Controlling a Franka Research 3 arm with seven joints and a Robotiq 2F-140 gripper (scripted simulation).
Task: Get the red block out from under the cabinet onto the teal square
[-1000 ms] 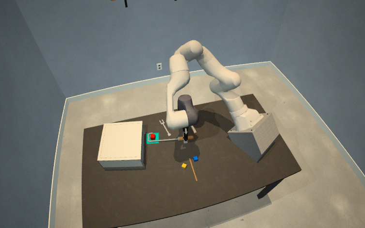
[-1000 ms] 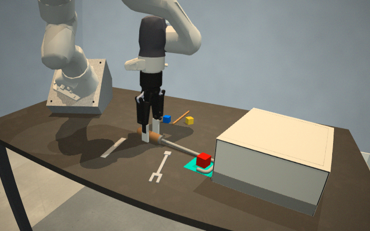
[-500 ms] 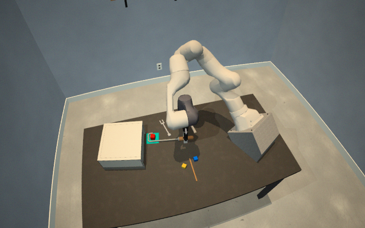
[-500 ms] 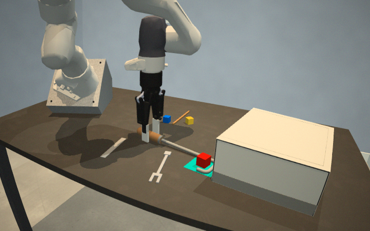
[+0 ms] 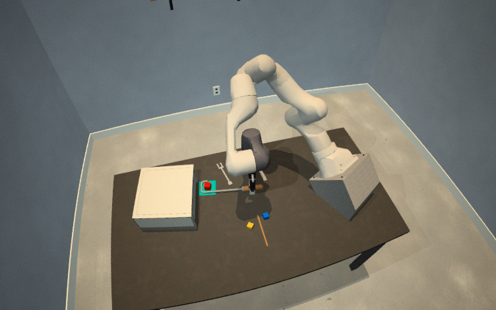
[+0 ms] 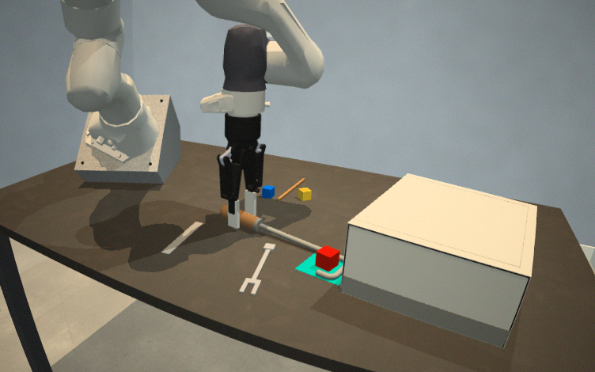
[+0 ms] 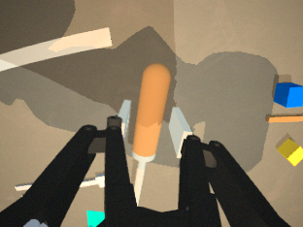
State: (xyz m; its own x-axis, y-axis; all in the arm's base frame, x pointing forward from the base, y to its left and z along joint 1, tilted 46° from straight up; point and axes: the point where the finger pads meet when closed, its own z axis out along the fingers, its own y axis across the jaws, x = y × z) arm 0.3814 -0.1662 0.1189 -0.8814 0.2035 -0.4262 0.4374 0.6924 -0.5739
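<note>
Now: hand 8 cm short of the hook tool, 8 cm to the left of it and 2 cm above it. From my hand the other things lie so: forked tool (8 cm ahead, 17 cm to the right, 3 cm below); flat grey strip (11 cm behind, 9 cm to the right, 4 cm below); blue cube (3 cm ahead, 18 cm to the left, 3 cm below).
</note>
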